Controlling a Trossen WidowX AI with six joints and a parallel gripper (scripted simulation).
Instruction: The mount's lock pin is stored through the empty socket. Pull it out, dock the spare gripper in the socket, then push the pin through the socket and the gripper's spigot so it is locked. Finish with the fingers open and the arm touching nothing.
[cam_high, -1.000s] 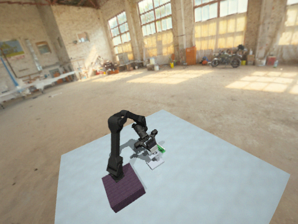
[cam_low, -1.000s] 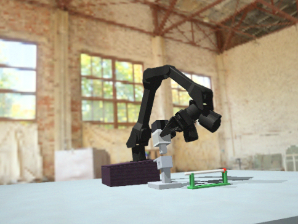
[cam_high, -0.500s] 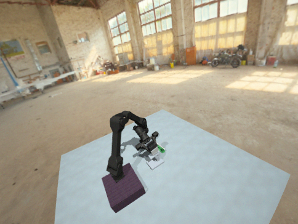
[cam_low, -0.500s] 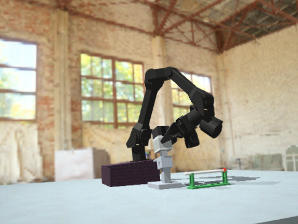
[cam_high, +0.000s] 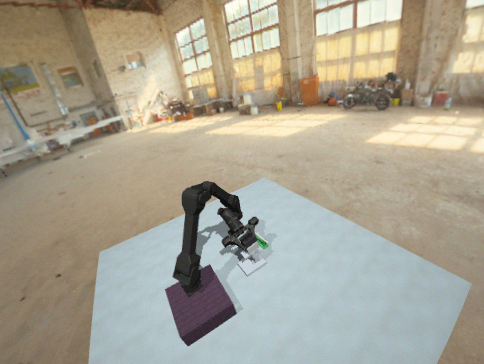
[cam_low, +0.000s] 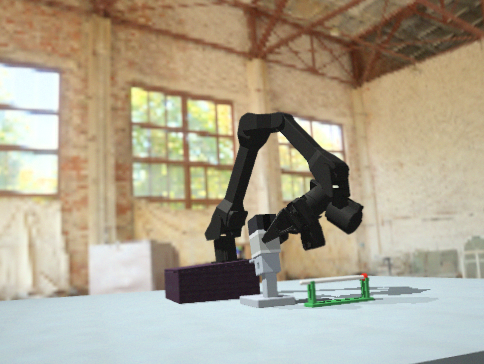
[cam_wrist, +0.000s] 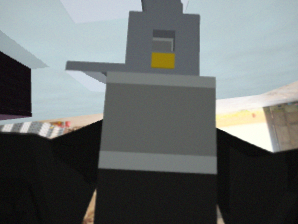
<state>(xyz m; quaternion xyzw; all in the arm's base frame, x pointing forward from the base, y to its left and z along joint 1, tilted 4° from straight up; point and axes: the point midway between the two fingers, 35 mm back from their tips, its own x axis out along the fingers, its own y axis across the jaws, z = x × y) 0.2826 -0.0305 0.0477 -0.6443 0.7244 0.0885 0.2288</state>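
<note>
Now: the spare gripper 2 cm to the left of my gripper tip. The rest, counted from my gripper tip: green rack 12 cm ahead, 11 cm to the left, 10 cm below; then grey mount 2 cm to the left, 7 cm below.
</note>
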